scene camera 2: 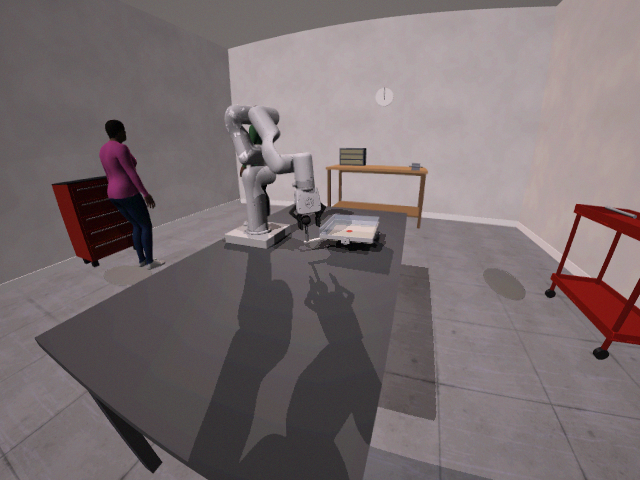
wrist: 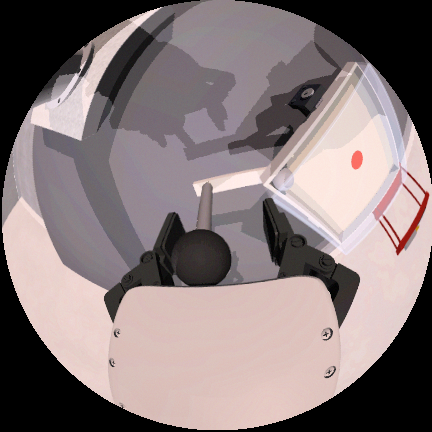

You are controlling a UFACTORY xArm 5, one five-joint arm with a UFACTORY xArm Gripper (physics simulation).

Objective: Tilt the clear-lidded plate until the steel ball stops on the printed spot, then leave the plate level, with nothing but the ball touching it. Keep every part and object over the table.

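The clear-lidded plate has a cream floor and stands low over the table on a dark support. Its red printed spot lies away from the steel ball, which sits in the corner by the white lever arm. A slight tilt cannot be judged. A grey rod rises from the lever's end to a black ball knob. My gripper is open around the knob and rod, with the knob nearer the left finger and a gap on the right.
The robot's white base stands left of the plate on the dark table. A dark block with a silver screw is beside the plate. A person in pink stands beyond the table's left edge, and one in green behind the arm.
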